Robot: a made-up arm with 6 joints.
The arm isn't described. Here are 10 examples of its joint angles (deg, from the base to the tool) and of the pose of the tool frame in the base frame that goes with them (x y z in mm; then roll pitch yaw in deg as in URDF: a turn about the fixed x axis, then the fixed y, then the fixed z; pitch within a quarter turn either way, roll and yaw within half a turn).
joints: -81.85 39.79 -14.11 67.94 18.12 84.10
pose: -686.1 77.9 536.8 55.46 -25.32 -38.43
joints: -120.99 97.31 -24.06 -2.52 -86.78 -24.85
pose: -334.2 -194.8 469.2 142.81 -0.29 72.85
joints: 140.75 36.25 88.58 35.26 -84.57 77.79
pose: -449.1 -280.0 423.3 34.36 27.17 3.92
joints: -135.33 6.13 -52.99 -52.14 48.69 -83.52
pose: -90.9 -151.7 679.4 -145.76 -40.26 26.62
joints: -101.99 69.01 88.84 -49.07 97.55 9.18
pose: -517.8 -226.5 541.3 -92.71 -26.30 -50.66
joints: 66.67 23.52 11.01 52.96 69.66 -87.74
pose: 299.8 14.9 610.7 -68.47 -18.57 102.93
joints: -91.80 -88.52 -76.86 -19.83 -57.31 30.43
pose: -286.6 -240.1 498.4 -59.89 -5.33 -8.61
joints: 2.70 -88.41 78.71 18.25 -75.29 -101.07
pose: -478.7 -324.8 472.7 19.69 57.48 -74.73
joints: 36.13 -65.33 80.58 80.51 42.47 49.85
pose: -365.4 -709.9 1001.7 -132.41 61.84 66.64
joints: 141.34 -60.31 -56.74 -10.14 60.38 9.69
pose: -478.5 -307.5 464.7 128.40 -32.22 59.56
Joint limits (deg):
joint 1: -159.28..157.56
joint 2: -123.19..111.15
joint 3: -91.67..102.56
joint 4: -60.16..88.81
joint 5: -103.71..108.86
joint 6: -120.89..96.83
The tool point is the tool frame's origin. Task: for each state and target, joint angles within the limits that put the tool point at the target. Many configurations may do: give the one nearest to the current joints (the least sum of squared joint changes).
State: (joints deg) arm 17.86 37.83 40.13 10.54 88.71 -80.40
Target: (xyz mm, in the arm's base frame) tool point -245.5 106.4 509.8
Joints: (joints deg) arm 6.70 30.81 -17.45 -21.91 82.80 -78.10
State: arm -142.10 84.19 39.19 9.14 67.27 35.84
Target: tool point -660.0 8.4 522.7
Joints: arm -124.75 59.98 61.14 34.83 61.40 34.80
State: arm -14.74 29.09 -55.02 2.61 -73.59 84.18
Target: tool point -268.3 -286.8 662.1
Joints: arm 4.14 33.60 -23.22 -31.71 -97.16 73.71
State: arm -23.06 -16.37 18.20 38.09 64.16 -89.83
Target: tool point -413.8 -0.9 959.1
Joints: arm -46.35 0.00 3.44 53.82 71.33 -88.22
